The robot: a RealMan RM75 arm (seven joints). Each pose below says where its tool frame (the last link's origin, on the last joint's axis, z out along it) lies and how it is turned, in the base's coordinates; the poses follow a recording.
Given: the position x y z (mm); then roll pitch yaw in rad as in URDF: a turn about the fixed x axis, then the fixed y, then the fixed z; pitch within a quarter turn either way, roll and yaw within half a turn.
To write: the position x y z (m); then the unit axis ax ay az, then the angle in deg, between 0 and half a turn. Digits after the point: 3 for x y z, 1 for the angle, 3 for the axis.
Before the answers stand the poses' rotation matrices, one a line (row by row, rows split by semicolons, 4 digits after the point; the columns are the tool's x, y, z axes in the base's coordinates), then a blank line. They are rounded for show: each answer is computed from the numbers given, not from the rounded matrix.
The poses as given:
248 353 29 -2.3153 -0.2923 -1.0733
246 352 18 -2.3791 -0.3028 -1.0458
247 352 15 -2.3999 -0.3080 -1.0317
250 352 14 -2.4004 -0.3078 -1.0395
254 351 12 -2.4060 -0.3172 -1.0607
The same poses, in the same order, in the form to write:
0.4570 -0.4943 0.7395; -0.8415 -0.5096 0.1794; 0.2882 -0.7042 -0.6489
0.4784 -0.5225 0.7058; -0.8260 -0.5407 0.1596; 0.2982 -0.6593 -0.6902
0.4892 -0.5276 0.6945; -0.8178 -0.5543 0.1550; 0.3032 -0.6437 -0.7026
0.4828 -0.5323 0.6953; -0.8216 -0.5501 0.1494; 0.3030 -0.6434 -0.7030
0.4639 -0.5449 0.6985; -0.8292 -0.5447 0.1258; 0.3119 -0.6376 -0.7044

0.248 0.353 0.029 -0.841 0.429 -0.330 148.3
0.246 0.352 0.018 -0.850 0.423 -0.315 151.2
0.247 0.352 0.015 -0.854 0.418 -0.310 152.1
0.250 0.352 0.014 -0.852 0.422 -0.311 152.3
0.254 0.351 0.012 -0.847 0.429 -0.315 153.2

